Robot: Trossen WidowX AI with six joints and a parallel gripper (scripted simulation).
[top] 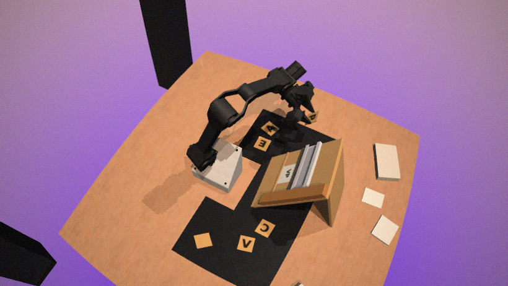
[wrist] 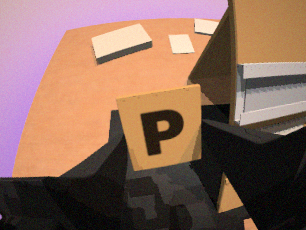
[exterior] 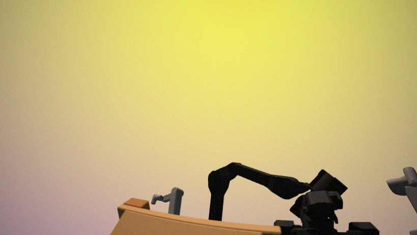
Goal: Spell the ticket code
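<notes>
Now: the white ticket 200 mm to the right of my gripper tip, 100 mm below it and 10 mm ahead of it. The rest, counted from my gripper tip: black mat (280 mm to the right, 200 mm below, 80 mm behind); then p tile (right at my gripper tip); then e tile (200 mm below, 160 mm behind, 80 mm to the right).
</notes>
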